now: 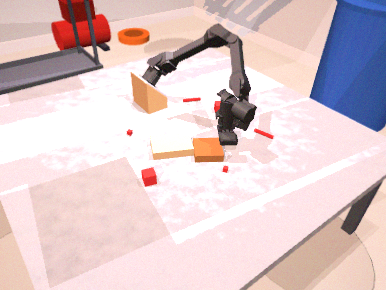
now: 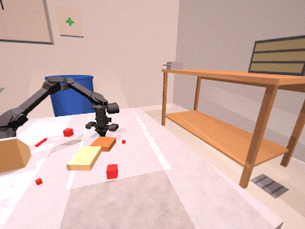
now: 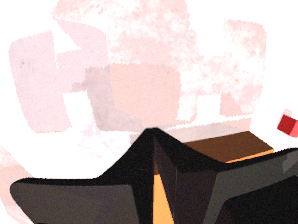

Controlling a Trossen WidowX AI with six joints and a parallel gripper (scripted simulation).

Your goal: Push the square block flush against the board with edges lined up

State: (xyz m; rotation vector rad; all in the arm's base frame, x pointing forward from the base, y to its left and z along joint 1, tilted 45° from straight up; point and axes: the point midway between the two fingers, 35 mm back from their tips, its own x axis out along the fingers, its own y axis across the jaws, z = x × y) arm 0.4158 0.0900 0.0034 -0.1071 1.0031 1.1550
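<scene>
Now: gripper tip 1 cm past the orange square block, 8 cm to the left of it and 1 cm below it. Also, from my gripper tip: pale tan board (11 cm behind, 17 cm to the right, 1 cm above).
</scene>
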